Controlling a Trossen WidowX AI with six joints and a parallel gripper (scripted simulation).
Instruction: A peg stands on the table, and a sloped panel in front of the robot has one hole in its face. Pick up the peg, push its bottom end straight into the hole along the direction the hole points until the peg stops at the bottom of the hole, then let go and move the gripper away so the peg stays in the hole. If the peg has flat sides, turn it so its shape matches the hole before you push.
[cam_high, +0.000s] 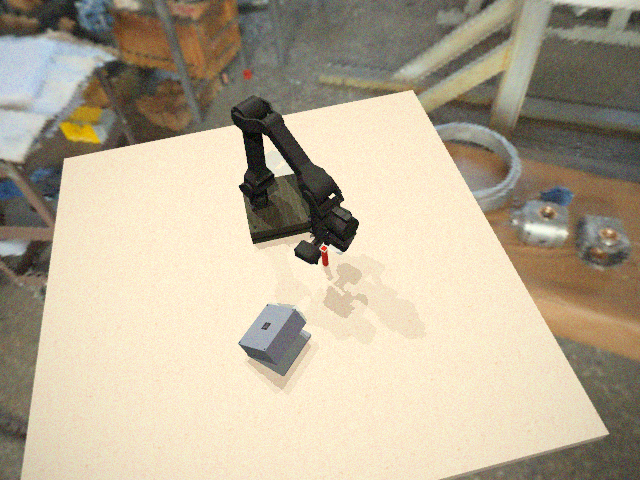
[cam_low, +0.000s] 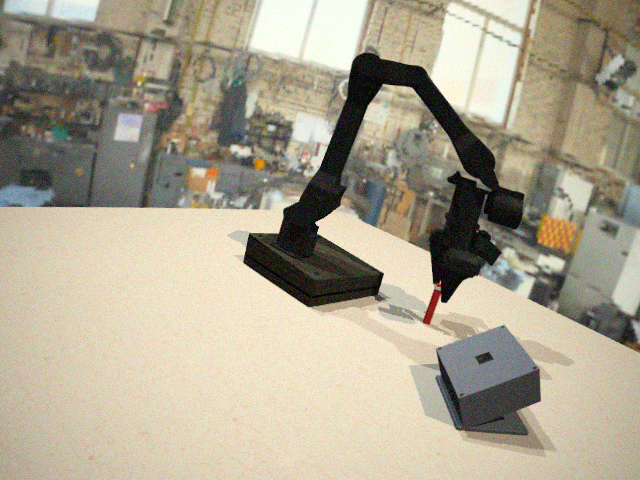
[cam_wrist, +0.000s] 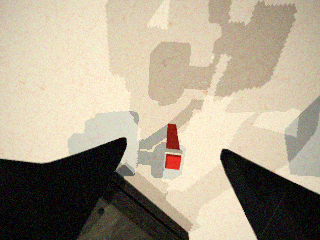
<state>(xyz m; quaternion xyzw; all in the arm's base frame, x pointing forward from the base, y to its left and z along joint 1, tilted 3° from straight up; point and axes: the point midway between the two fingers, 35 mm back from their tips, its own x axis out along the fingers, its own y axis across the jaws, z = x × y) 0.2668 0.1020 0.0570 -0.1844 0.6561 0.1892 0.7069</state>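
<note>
Right now the red square peg is 1 cm below my gripper tip. From my gripper tip the other things lie so: grey foot plate: 17 cm ahead, 21 cm to the right, 6 cm below; grey sloped panel: 16 cm ahead, 22 cm to the right, 1 cm below.
</note>
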